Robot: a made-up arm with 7 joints.
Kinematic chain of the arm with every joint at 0, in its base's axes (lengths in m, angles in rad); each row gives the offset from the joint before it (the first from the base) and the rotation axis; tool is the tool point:
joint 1: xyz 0 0.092 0 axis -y
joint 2: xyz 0 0.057 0 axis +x
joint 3: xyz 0 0 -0.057 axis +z
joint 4: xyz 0 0 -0.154 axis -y
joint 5: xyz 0 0 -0.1 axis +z
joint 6: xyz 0 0 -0.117 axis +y
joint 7: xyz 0 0 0 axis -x
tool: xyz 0 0 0
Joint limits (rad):
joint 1: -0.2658..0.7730
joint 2: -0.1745..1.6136
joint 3: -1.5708..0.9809
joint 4: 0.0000..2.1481
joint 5: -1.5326..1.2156
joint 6: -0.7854..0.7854
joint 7: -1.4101..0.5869
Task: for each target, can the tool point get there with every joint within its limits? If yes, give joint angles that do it. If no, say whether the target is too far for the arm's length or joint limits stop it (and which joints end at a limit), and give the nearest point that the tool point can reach.
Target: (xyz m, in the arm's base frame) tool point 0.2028 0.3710 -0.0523
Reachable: yes | joints 0.3986 0.4769 0.6951 1.5540 -1.2385 -0.6576 -0.9060
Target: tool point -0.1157 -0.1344 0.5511
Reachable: no: too far | nearest point -0.0358 0.2350 0.1815 | short by 0.529 m
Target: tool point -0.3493 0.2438 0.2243
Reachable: no: joint limits stop it (at a limit: joint 1, joint 2, joint 3) | nearest point -0.0413 0.2804 0.2054 | short by 0.311 m
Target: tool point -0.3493 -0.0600 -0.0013
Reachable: no: joint limits stop it (at a limit: joint 1, joint 3) | nearest point -0.0244 -0.0600 -0.0897 | short by 0.337 m
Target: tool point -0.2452 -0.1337 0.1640
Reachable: no: joint limits stop it (at a limit: joint 1, joint 2, joint 3, joint 4) | nearest point -0.0157 -0.0461 -0.0575 | short by 0.331 m
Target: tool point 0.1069 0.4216 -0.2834
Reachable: yes | joints -0.0526 0.8646 -0.2737 0.6217 0.9110 0.3029 0.3001
